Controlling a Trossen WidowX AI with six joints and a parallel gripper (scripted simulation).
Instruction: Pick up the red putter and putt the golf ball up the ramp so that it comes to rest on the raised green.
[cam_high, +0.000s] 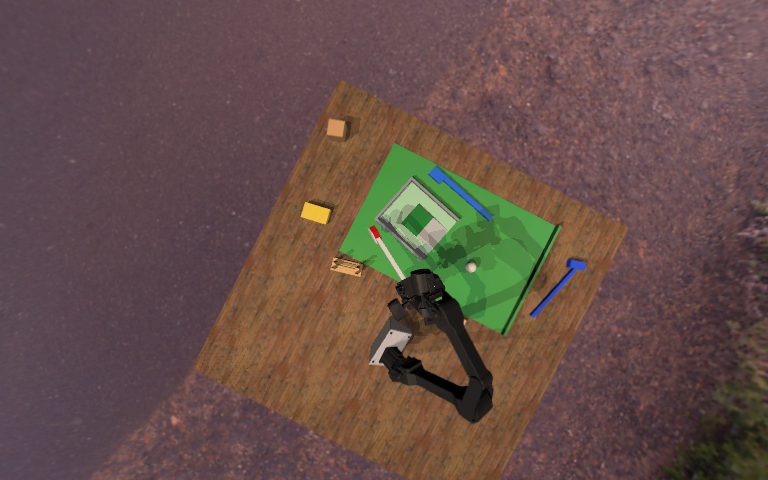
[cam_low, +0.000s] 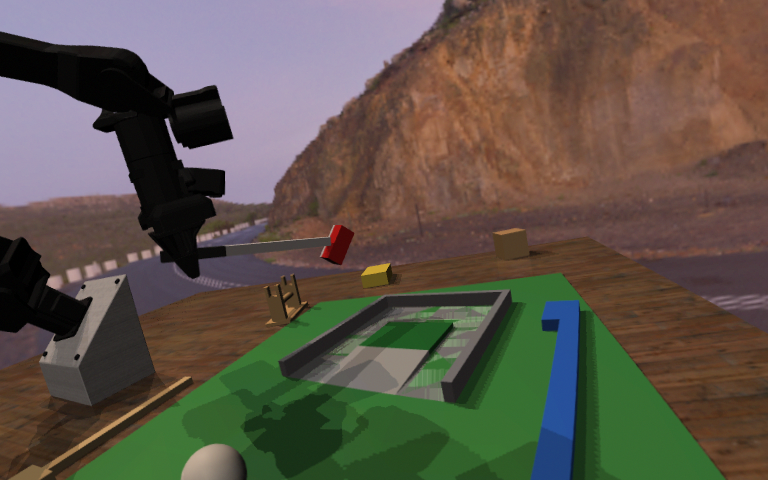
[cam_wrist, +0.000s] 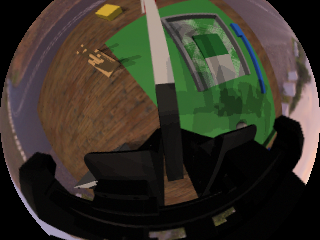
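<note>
Right now the red putter is 60 mm ahead of my gripper tip, 100 mm to the left of it and 10 mm above it. Round my gripper tip: wooden stand 40 mm behind, 240 mm to the left, 110 mm below; then green mat 230 mm ahead, 70 mm to the right, 140 mm below; then white golf ball 170 mm ahead, 190 mm to the right, 110 mm below.
</note>
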